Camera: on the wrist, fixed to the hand. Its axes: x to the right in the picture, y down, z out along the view.
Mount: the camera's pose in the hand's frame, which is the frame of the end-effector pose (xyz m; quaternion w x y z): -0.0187 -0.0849 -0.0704 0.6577 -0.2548 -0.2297 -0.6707
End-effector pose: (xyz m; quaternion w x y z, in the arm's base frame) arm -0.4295 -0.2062 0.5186 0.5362 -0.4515 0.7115 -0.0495
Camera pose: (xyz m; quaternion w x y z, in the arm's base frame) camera -0.4360 -0.2722 0.6087 0.3678 -0.9221 0.0546 -0.1072
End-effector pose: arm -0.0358 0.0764 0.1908 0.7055 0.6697 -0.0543 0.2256
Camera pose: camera -0.0352 0.1399 0.0987 0.7734 0.3489 0.1939 -0.4924
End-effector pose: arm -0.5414 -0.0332 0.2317 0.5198 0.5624 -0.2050 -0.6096
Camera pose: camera -0.5156 0.0384 0.1497 0.0292 0.2349 0.2783 -0.9309
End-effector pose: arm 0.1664 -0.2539 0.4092 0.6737 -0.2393 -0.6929 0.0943
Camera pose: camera 0.2175 -0.3496 0.4363 0.2862 0.1573 -0.7949 -0.5114
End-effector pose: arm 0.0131 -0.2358 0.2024 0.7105 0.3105 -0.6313 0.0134
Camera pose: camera 0.1068 -0.2651 0.1487 0.4104 0.4497 -0.3736 -0.6999
